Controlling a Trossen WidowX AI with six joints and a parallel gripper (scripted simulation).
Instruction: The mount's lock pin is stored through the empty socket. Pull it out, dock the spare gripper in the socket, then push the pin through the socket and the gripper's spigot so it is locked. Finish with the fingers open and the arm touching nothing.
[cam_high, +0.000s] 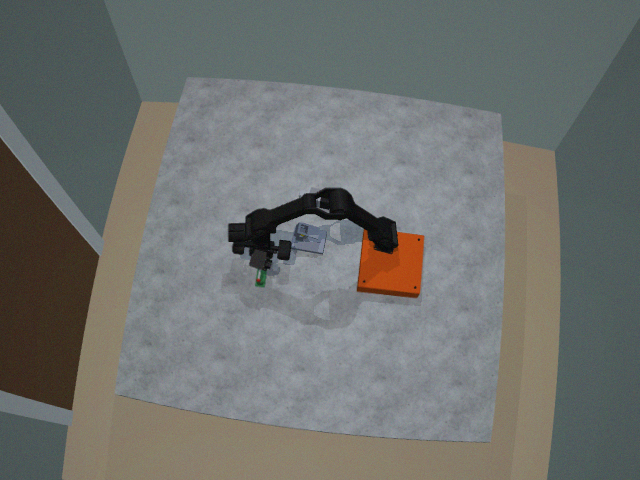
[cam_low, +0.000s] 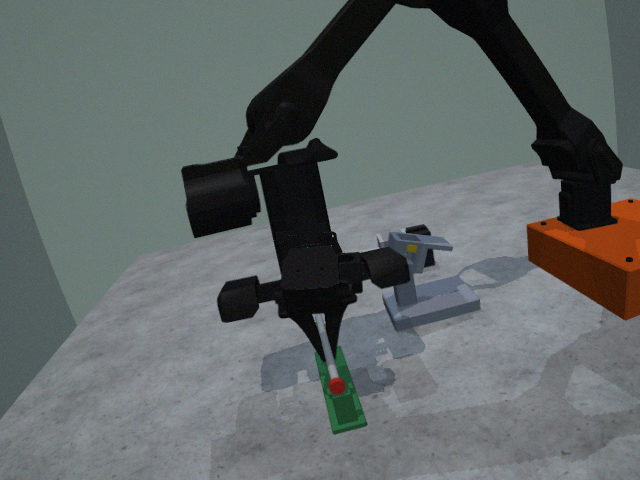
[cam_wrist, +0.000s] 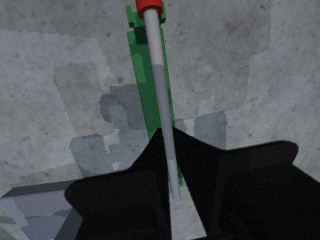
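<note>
Right now my gripper tip is 10 mm past the green cradle and 20 mm to the right of it. From my gripper tip the other things lie so: spare gripper: 110 mm behind, 260 mm to the right, 10 mm above; then grey mount: 120 mm behind, 110 mm to the right, 30 mm above.
</note>
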